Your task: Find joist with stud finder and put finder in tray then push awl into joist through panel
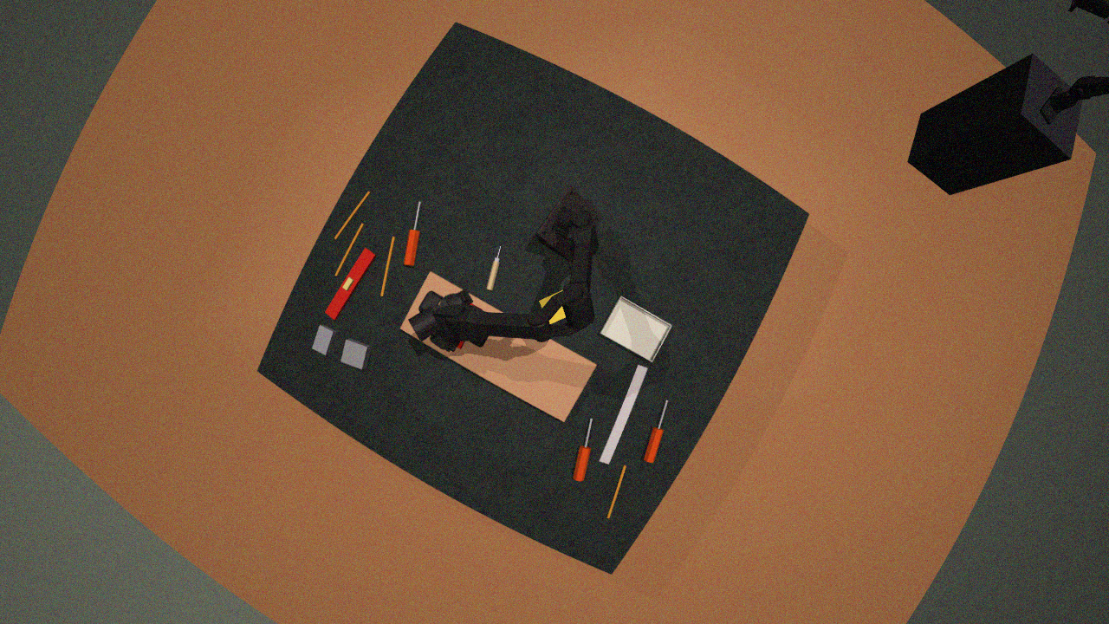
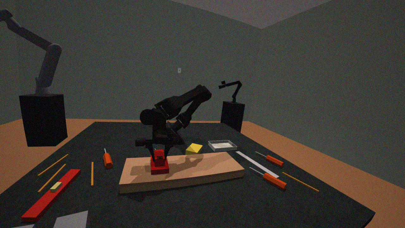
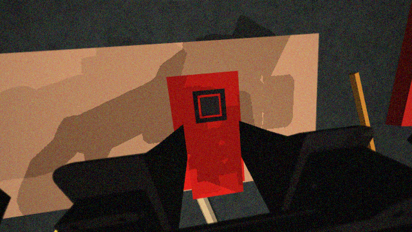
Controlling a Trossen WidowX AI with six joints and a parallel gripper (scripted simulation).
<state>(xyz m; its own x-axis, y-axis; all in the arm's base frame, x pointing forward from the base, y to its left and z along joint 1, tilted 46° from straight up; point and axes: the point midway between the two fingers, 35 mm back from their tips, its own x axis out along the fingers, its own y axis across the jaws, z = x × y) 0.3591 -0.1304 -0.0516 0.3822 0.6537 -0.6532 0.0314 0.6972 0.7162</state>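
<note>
The white tray lies 44 cm to the left of my gripper tip, 21 cm behind it and 5 cm below it. Also, from my gripper tip: awl 20 cm behind, 6 cm below, 1 cm to the left; red stud finder 2 cm above, 1 cm ahead; square indicator light 3 cm above, 2 cm ahead.
</note>
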